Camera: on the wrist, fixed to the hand. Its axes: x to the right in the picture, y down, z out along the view.
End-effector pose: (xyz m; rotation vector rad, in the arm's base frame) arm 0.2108 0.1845 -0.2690 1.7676 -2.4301 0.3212
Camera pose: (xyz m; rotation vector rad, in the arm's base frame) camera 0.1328 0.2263 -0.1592 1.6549 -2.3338 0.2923
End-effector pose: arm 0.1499 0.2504 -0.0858 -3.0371 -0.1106 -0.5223
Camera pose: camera 0.1257 0.1677 0.0259 3.0292 0.0695 0.7036
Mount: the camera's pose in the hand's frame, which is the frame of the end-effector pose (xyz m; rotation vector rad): 0.0097 0.0754 -0.1188 -0.0956 0.1133 0.0075
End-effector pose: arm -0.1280 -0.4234 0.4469 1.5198 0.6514 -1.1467
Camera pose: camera -0.0209 -0.3335 0.4654 1.5122 0.7658 -1.0150
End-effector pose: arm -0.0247 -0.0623 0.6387 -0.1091 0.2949 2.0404
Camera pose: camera -0.1015 -0.1177 0.5342 -0.2838 0.2685 2.0595
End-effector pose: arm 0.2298 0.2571 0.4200 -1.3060 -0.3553 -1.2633
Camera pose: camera 0.2446 0.1347 0.3515 -1.3084 -0.2118 -1.3554
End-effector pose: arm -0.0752 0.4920 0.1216 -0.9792 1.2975 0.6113
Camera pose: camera -0.1965 0.4247 0.0958 -1.1010 1.3825 0.6359
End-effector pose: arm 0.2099 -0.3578 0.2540 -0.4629 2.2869 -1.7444
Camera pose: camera 0.1492 -0.2373 0.2131 -0.3813 2.4554 -1.7045
